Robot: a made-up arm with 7 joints. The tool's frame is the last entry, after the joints. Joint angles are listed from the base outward. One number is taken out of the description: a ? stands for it. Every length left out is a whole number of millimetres.
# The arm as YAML. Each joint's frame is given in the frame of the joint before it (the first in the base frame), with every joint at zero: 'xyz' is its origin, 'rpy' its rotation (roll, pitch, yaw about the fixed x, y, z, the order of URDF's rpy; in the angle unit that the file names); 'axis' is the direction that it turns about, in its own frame. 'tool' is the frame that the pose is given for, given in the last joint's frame.
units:
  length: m
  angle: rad
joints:
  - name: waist
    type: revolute
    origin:
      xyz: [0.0, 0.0, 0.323]
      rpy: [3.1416, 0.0, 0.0]
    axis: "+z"
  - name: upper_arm
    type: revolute
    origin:
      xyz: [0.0, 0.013, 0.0]
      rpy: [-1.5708, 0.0, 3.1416]
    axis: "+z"
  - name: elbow
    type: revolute
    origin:
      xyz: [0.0, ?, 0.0]
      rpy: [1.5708, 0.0, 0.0]
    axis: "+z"
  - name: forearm
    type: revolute
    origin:
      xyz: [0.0, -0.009, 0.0]
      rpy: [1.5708, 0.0, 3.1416]
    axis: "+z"
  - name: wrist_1
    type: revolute
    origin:
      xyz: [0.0, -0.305, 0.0]
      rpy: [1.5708, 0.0, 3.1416]
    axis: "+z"
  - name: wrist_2
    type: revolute
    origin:
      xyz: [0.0, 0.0, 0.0]
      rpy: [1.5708, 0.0, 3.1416]
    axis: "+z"
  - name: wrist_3
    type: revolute
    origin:
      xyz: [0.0, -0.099, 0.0]
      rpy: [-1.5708, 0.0, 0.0]
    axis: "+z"
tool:
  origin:
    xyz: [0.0, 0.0, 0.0]
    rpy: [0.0, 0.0, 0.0]
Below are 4 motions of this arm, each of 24 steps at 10 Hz.
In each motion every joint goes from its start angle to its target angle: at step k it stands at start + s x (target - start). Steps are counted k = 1, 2, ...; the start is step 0. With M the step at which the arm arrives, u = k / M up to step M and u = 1 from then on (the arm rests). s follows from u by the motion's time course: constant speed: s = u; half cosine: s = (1 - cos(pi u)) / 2; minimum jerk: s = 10 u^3 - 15 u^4 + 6 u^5.
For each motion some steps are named. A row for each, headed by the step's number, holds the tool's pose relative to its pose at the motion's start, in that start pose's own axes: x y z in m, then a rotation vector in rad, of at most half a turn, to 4 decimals.
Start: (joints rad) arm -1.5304 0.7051 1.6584 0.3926 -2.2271 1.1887 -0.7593
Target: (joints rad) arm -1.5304 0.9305 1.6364 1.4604 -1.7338 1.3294 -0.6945
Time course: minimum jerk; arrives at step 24
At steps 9, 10, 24:
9: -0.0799 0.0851 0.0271 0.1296 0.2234 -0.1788
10: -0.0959 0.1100 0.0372 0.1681 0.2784 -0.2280
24: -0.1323 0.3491 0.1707 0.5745 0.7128 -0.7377

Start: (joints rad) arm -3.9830 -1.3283 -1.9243 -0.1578 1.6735 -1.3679 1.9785
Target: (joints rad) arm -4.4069 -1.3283 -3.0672 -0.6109 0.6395 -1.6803 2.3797
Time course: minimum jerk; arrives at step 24
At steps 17, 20, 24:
17: 0.3221 -0.0500 0.2366 -0.8738 -1.8484 0.7430
20: 0.3210 -0.0354 0.2739 -1.0526 -2.0775 0.8317
24: 0.3186 -0.0305 0.2837 -1.1115 -2.1448 0.8562

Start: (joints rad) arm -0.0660 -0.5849 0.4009 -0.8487 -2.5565 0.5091 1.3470
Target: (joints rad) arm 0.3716 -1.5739 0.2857 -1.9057 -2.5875 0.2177 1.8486
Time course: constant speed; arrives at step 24
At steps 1, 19, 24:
1: -0.0184 -0.0322 -0.0246 -0.0674 0.0202 0.0512
19: -0.1695 -0.6968 0.0030 -1.2834 0.6949 0.6346
24: -0.1709 -0.7970 0.1404 -1.5889 0.9925 0.6493

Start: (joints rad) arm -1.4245 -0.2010 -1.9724 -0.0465 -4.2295 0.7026 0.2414
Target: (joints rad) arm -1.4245 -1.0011 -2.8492 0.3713 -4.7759 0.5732 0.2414
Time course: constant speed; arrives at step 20
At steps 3, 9, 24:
3: -0.0885 -0.0065 0.0685 -0.1391 0.2037 -0.1267
9: -0.2373 -0.0079 0.2593 -0.4496 0.6214 -0.3255
24: -0.3135 0.0282 0.7238 -1.1527 1.3502 -0.4701

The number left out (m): 0.396
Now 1 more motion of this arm.
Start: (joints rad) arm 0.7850 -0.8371 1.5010 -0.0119 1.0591 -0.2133 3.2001
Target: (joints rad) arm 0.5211 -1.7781 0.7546 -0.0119 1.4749 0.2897 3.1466
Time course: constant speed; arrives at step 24
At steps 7, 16, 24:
7: -0.2178 -0.0587 0.0788 -0.1089 0.4147 -0.1348
16: -0.4502 -0.1029 0.2751 -0.2577 0.9371 -0.3036
24: -0.5800 -0.1212 0.5130 -0.4113 1.3846 -0.4437

